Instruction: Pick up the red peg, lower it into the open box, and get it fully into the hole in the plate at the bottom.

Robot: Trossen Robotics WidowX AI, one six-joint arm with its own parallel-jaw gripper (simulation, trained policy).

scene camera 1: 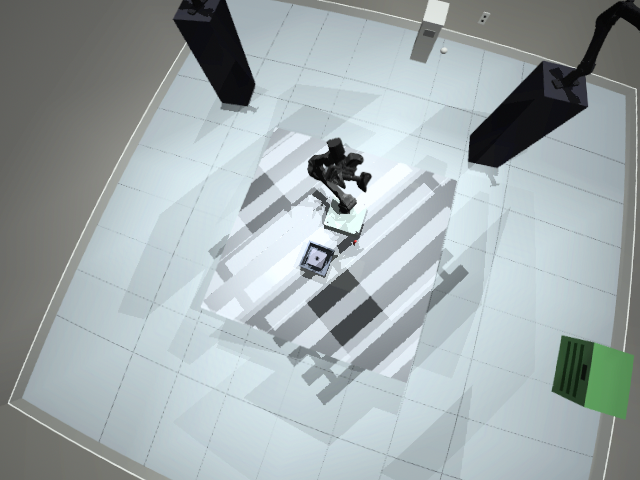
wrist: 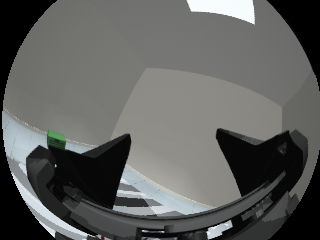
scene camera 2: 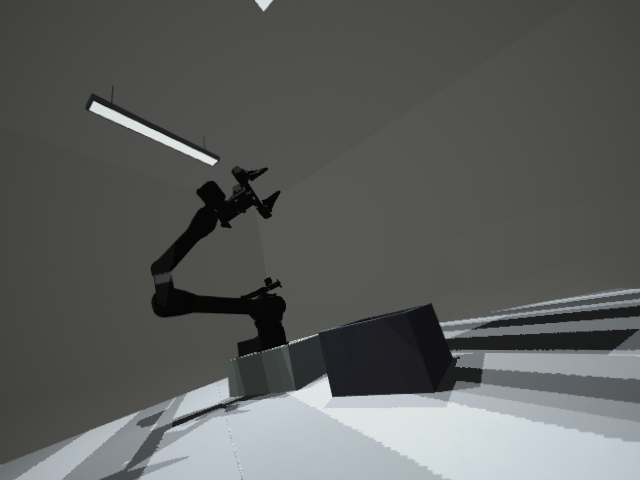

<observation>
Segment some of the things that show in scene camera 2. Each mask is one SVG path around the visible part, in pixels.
My gripper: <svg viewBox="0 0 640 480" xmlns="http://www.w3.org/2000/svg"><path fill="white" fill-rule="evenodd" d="M233 168L232 174L240 184L233 186L233 195L229 199L240 214L242 212L246 213L246 210L254 205L264 219L270 218L272 216L270 212L272 212L274 203L281 191L279 190L267 199L261 200L262 204L248 183L249 179L251 181L255 180L265 173L268 168L246 171L239 166Z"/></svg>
A dark box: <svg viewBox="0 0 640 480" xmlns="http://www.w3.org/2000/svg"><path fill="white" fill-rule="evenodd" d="M432 304L428 303L373 316L318 332L332 397L435 393L453 360L453 356Z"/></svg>
</observation>
